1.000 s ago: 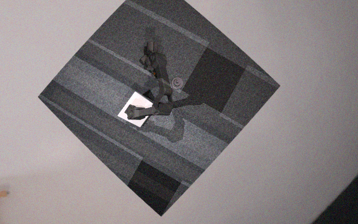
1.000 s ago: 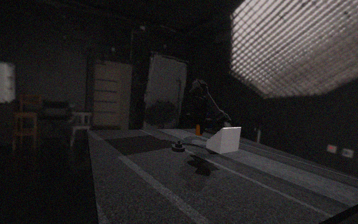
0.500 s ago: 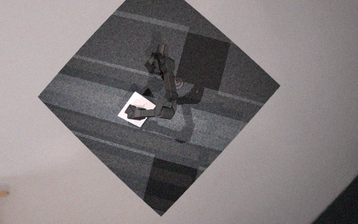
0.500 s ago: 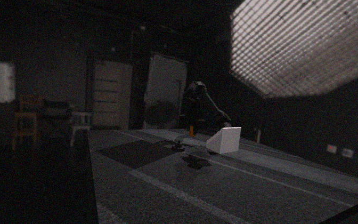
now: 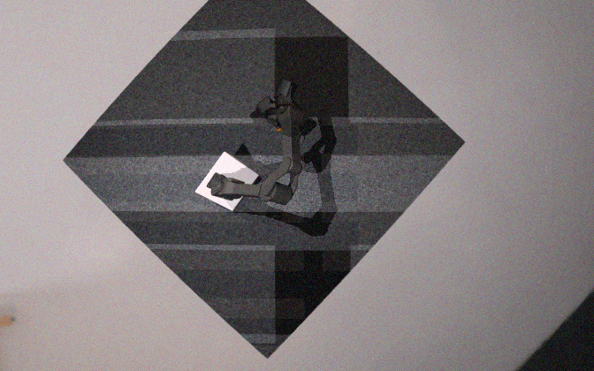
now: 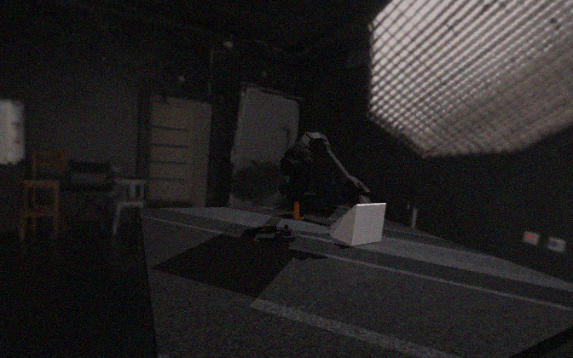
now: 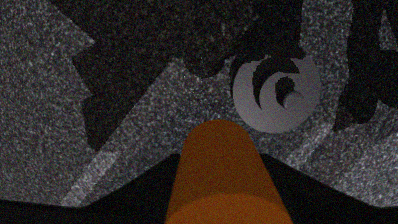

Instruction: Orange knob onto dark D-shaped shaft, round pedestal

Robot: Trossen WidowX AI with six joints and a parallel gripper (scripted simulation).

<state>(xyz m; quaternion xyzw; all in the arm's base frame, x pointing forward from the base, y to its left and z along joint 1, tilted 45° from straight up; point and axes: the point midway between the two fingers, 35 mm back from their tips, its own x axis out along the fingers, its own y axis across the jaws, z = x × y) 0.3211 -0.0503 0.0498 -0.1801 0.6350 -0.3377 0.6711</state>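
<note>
The dark pedestal base is 8 cm below my gripper tip, 6 cm to the right of it and 1 cm ahead of it. Also, from my gripper tip: orange knob 2 cm above.
</note>
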